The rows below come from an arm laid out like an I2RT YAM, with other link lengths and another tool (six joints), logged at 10 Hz.
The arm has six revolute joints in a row. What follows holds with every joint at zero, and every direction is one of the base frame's. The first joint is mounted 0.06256 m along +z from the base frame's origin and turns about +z. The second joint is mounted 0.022 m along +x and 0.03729 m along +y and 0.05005 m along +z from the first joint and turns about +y. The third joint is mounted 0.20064 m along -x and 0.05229 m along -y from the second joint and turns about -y. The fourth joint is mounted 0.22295 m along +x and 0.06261 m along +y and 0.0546 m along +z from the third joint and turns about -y. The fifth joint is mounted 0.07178 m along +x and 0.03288 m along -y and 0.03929 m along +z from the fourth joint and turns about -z. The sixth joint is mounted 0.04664 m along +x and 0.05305 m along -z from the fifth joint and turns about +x. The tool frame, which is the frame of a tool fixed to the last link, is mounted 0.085 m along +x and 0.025 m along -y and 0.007 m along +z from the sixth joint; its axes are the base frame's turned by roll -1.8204, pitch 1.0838 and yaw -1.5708 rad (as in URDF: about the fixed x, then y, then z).
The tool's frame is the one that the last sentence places.
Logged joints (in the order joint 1, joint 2, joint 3, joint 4, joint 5, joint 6), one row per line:
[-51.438 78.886 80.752 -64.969 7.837 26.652]
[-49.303 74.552 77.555 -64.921 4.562 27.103]
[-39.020 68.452 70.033 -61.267 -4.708 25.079]
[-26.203 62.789 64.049 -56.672 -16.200 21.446]
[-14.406 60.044 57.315 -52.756 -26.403 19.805]
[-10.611 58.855 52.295 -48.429 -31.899 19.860]
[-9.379 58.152 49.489 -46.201 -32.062 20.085]
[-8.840 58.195 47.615 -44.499 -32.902 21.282]
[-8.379 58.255 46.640 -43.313 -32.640 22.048]
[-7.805 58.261 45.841 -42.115 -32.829 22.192]
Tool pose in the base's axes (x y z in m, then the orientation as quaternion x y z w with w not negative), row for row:
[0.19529 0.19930 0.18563 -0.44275 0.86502 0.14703 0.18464]
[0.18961 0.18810 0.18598 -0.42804 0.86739 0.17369 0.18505]
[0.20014 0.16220 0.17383 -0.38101 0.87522 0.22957 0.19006]
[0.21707 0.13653 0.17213 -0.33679 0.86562 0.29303 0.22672]
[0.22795 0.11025 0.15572 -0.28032 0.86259 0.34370 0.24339]
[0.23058 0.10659 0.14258 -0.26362 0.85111 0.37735 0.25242]
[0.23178 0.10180 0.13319 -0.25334 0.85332 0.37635 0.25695]
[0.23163 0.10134 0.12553 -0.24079 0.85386 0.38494 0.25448]
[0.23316 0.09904 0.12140 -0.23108 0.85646 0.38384 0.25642]
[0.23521 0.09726 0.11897 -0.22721 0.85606 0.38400 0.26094]
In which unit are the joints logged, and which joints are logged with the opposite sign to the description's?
The joints are logged in degrees. Opposite sign: joint 1.
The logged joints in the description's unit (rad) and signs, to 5 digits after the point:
[0.89776 1.37682 1.40939 -1.13392 0.13678 0.46517]
[0.86050 1.30118 1.35359 -1.13309 0.07962 0.47304]
[0.68103 1.19471 1.22231 -1.06931 -0.08217 0.43771]
[0.45733 1.09587 1.11787 -0.98911 -0.28274 0.37430]
[0.25143 1.04797 1.00034 -0.92077 -0.46082 0.34566]
[0.18520 1.02721 0.91272 -0.84525 -0.55674 0.34662]
[0.16369 1.01494 0.86375 -0.80636 -0.55959 0.35055]
[0.15429 1.01569 0.83104 -0.77665 -0.57425 0.37144]
[0.14624 1.01674 0.81402 -0.75595 -0.56968 0.38481]
[0.13622 1.01685 0.80008 -0.73505 -0.57297 0.38732]

